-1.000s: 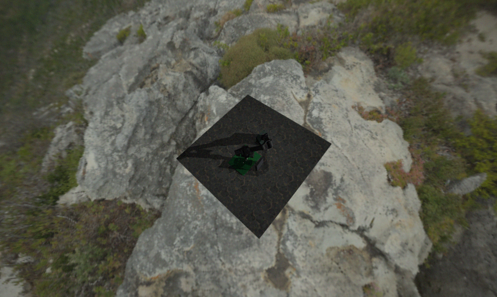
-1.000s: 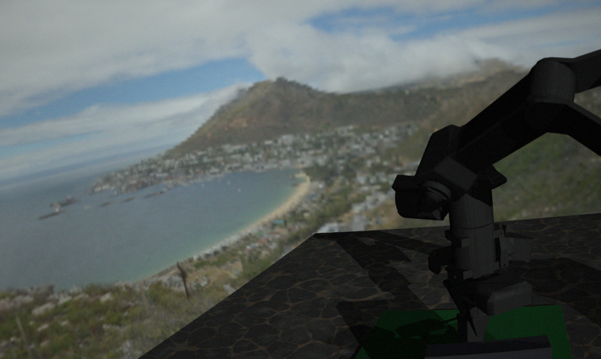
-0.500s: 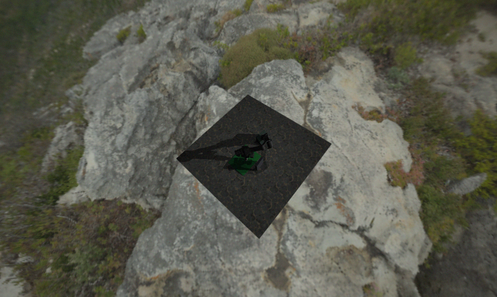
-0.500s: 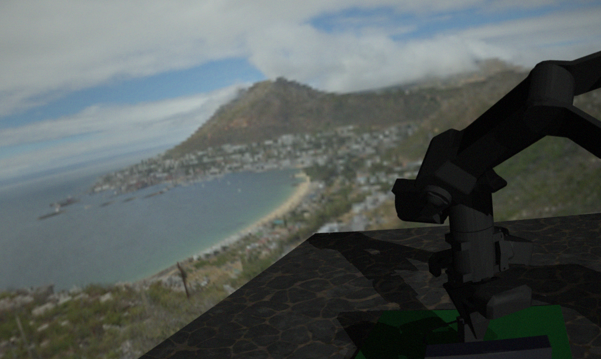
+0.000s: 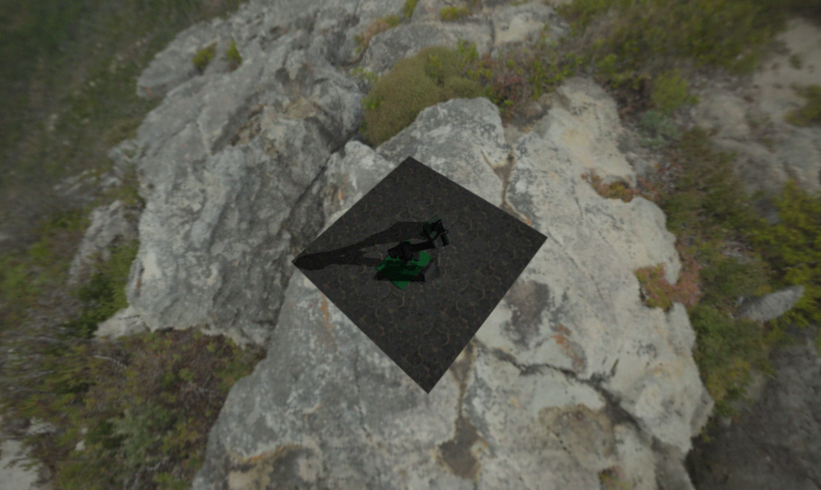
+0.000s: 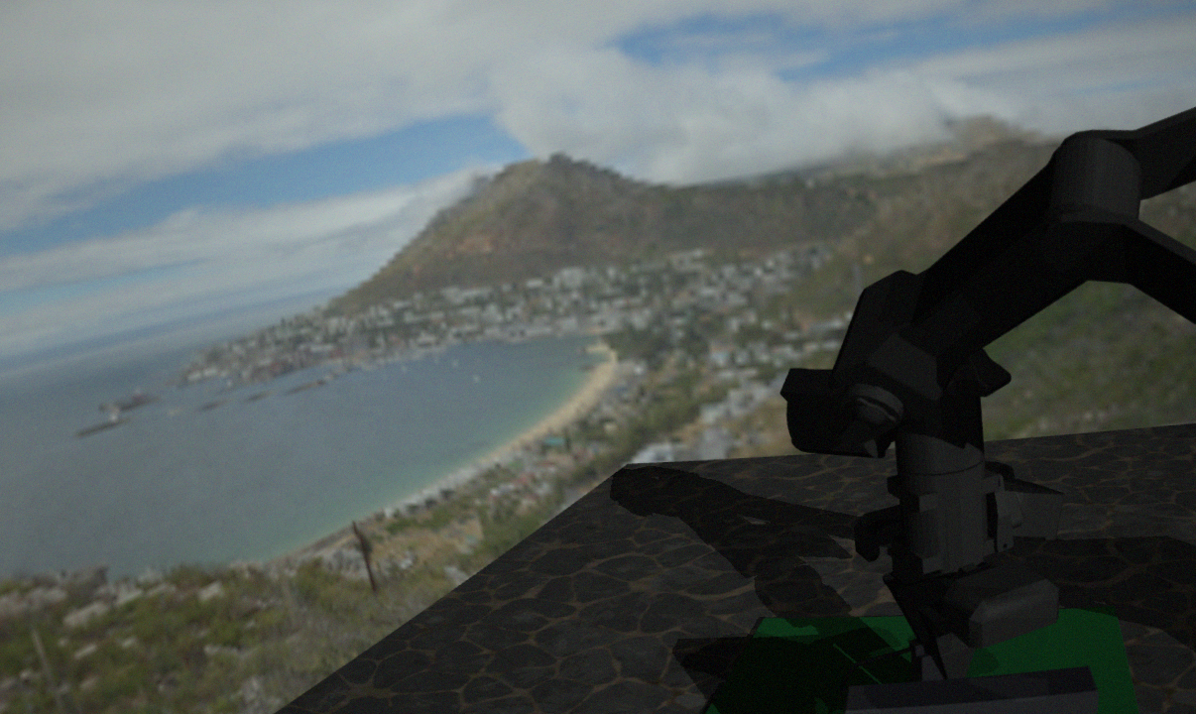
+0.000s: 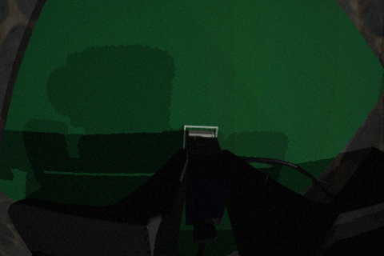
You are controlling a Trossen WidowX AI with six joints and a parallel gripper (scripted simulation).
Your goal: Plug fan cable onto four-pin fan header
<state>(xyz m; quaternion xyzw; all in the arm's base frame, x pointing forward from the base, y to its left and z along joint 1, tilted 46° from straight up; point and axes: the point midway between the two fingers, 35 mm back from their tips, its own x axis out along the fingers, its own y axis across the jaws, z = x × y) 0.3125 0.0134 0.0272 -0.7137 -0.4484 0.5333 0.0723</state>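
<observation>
My gripper tip is 10 mm short of the dark fan plug, 10 mm to the right of it and 10 mm below it. The rest, counted from my gripper tip: white fan header: 10 mm ahead, 20 mm below; green board: 20 mm ahead, 10 mm to the right, 40 mm below.
</observation>
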